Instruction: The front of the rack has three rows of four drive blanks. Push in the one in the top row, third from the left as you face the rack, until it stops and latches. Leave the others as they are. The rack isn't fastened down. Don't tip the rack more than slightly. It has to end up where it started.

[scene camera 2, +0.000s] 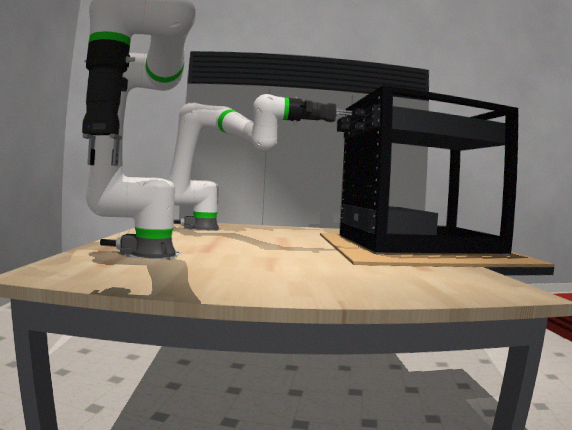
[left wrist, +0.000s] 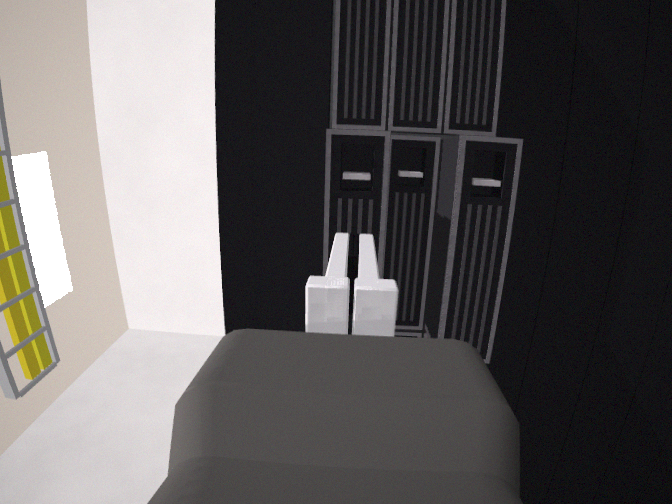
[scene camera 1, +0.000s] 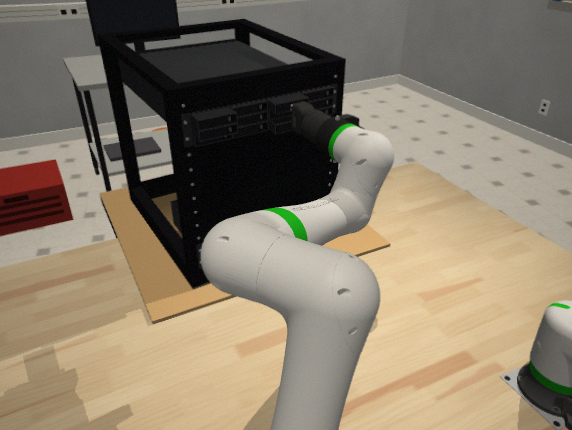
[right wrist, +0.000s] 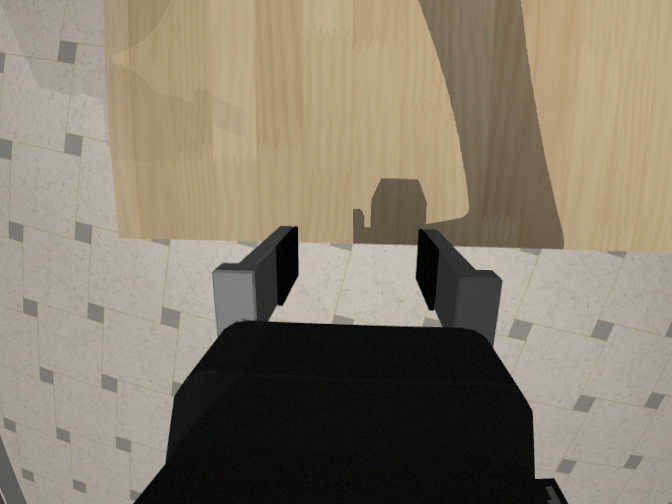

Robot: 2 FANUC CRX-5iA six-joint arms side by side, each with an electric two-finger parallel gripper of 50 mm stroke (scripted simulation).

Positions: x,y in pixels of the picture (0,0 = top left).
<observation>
right gripper: scene camera 2; right wrist; not seen in the left wrist view (out of frame); not seen in scene camera 1 (out of frame)
black rack: scene camera 2; left wrist; scene camera 1 214,182; not seen in the right wrist view (out of frame)
same spot on right gripper: (scene camera 2: 91,149) = (right wrist: 283,303)
same spot on black rack: (left wrist: 575,350) = (scene camera 2: 358,151)
</observation>
